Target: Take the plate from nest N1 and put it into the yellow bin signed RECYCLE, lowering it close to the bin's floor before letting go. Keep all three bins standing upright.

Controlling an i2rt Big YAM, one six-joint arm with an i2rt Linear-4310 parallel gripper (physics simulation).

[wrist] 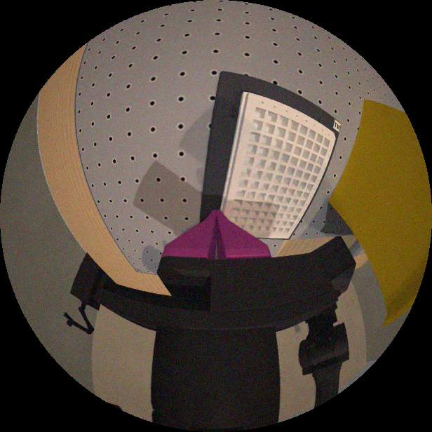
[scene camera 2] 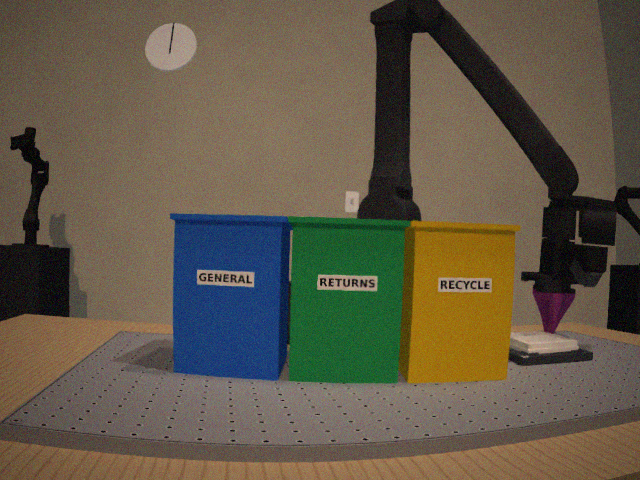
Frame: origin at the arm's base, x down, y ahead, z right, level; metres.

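Seen in the pictures: gripper, fingertip midpoint: (scene camera 2: 548, 336).
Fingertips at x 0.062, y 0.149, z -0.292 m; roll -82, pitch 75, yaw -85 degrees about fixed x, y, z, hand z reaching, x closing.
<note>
Pixels of each thing's top centre, then the offset from my fingertips to it. Level surfaces: height alone.
- white plate, middle of its top: (scene camera 2: 536, 336) dx -0.007, dy +0.048, dz +0.041 m
- dark nest, middle of its top: (scene camera 2: 535, 344) dx +0.006, dy +0.048, dz +0.040 m
- yellow RECYCLE bin, middle of its top: (scene camera 2: 450, 227) dx -0.159, dy +0.132, dz +0.201 m
- green RETURNS bin, middle of its top: (scene camera 2: 346, 223) dx -0.159, dy +0.137, dz +0.332 m
- blue GENERAL bin, middle of its top: (scene camera 2: 238, 220) dx -0.159, dy +0.143, dz +0.464 m
- grey perforated board, its level: dx +0.020 m
- wooden table, its level: dx +0.033 m
The white plate (scene camera 2: 546, 342) (wrist: 285, 165) with its grid of wells lies flat in the dark nest (scene camera 2: 559, 357) (wrist: 219, 150), right of the yellow bin in the scene view. A small label sits at a corner of the nest. My gripper (scene camera 2: 551, 332) (wrist: 216, 215) is shut and empty, its magenta fingertips together, pointing down close above the plate near one edge; any contact cannot be told. The yellow RECYCLE bin (scene camera 2: 460, 330) (wrist: 390, 200) stands upright; its inside is hidden.
The green RETURNS bin (scene camera 2: 346, 330) and the blue GENERAL bin (scene camera 2: 227, 325) stand upright in a row, left of the yellow bin. All stand on a grey perforated board (scene camera 2: 330, 413) (wrist: 150, 50) on a wooden table (scene camera 2: 62, 454) (wrist: 57, 125). The yellow bin's wall is close beside the nest.
</note>
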